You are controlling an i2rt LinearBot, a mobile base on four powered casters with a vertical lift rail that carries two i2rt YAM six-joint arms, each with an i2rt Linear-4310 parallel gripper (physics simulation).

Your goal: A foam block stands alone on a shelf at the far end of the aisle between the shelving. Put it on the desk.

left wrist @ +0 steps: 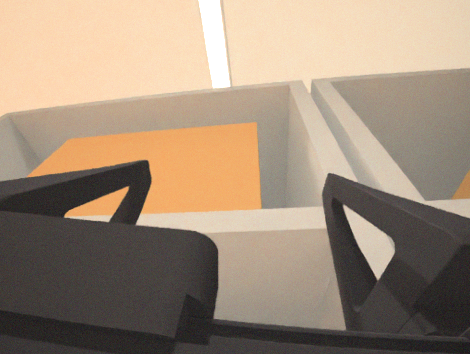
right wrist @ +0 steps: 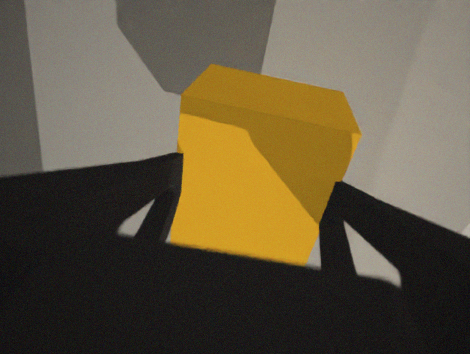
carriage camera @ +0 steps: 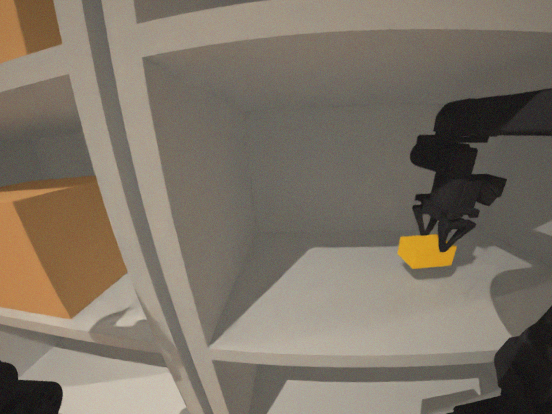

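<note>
The yellow foam block is between the fingers of my right gripper, which is shut on it from above. The block hangs a little above the shelf board, with its shadow below it in the carriage view. In the right wrist view both fingertips press on its sides, and the gripper body hides its near end. My left gripper is open and empty, in front of the shelving in the left wrist view. The desk does not show in these views.
An upright divider stands left of the block's compartment, and a shelf board runs above. A large orange box stands in the bay to the left. Another orange box sits in a compartment ahead of my left gripper.
</note>
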